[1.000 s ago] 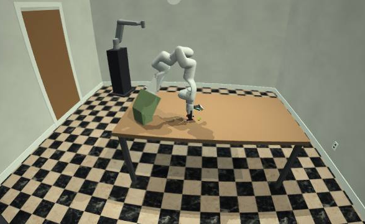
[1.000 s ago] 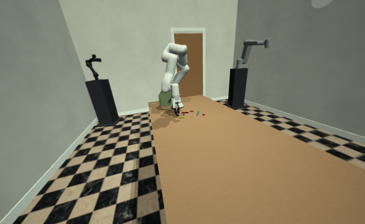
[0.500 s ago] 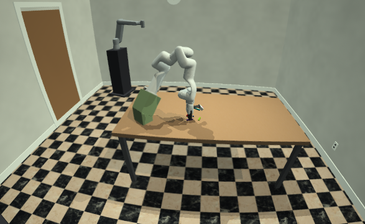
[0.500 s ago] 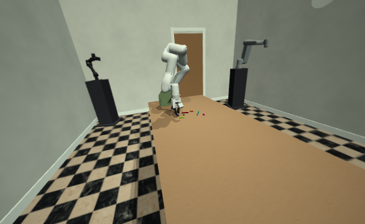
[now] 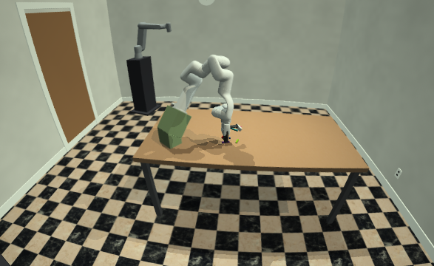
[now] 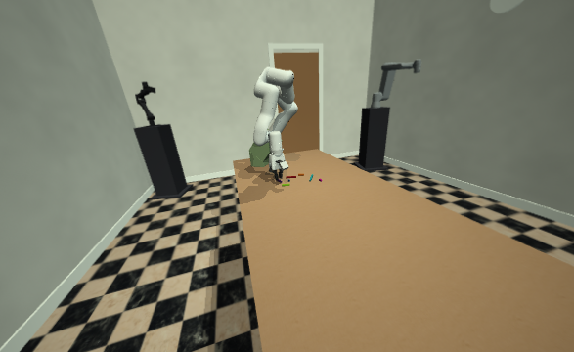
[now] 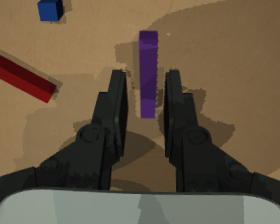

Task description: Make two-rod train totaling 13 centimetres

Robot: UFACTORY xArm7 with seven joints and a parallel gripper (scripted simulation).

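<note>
My hand is 30 mm above the purple rod. From my hand the other things lie so: red rod: 80 mm to the left, 40 mm behind, 30 mm below; then small blue rod: 70 mm to the left, 30 mm below, 10 mm ahead; then lime rod: 80 mm ahead, 40 mm to the left, 30 mm below.
</note>
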